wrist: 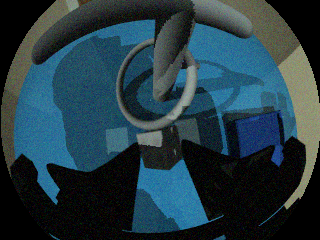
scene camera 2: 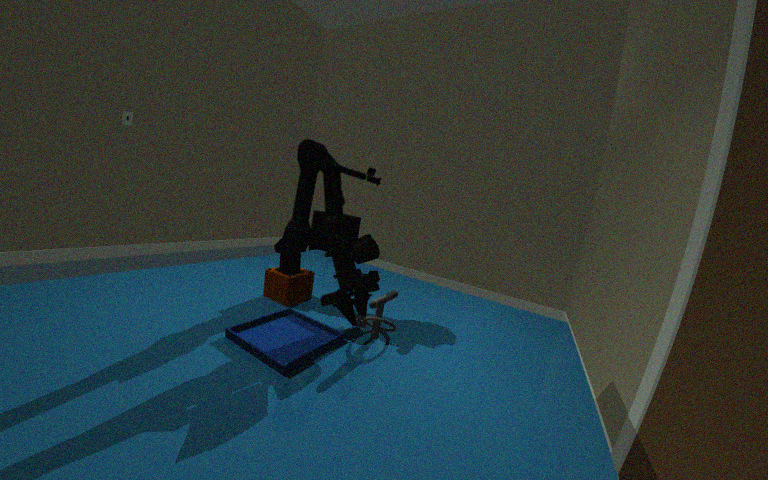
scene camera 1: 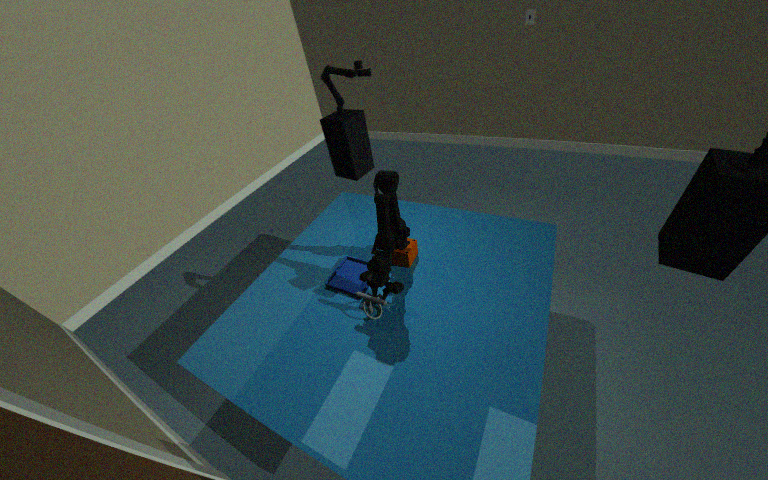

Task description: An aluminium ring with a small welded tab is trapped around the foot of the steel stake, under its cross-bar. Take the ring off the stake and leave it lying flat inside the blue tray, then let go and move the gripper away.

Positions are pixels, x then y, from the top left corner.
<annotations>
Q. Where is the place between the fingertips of my gripper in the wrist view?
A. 160,145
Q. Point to a blue tray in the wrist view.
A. At 251,134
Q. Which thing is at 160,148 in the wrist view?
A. An aluminium ring.
</annotations>
